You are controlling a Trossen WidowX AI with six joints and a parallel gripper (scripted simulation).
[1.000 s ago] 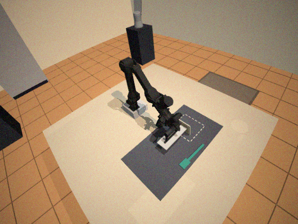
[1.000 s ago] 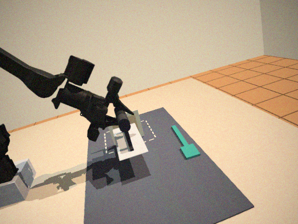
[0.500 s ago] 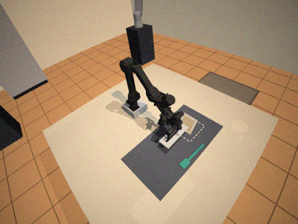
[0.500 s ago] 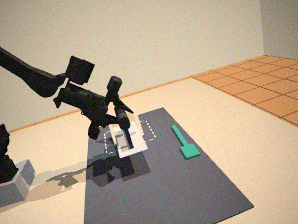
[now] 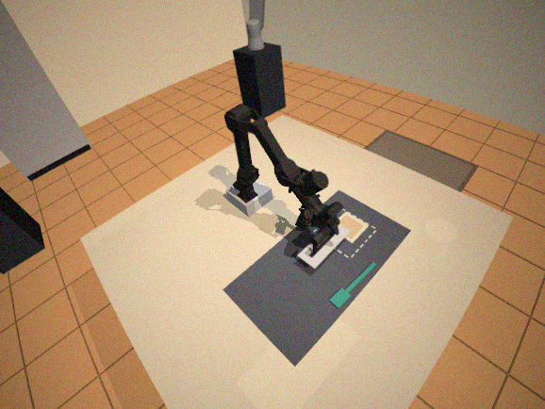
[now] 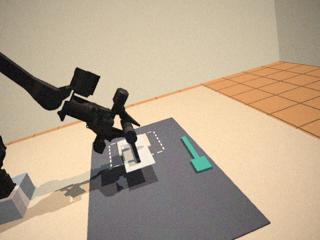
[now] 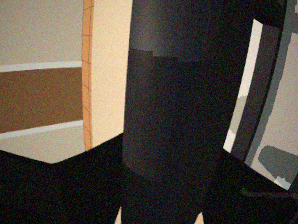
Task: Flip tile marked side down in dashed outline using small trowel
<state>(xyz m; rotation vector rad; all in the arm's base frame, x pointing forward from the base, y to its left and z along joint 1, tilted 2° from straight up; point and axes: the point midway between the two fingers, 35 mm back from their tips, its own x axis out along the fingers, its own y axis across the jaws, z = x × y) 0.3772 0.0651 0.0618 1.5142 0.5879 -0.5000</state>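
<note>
The teal trowel is 14 cm ahead of my gripper tip, 7 cm to the right of it and 9 cm below it. Round my gripper tip: white tile (3 cm behind, 12 cm to the left, 9 cm below); dark-handled float (3 cm behind, 1 cm below); grey mat (5 cm to the right, 12 cm below).
</note>
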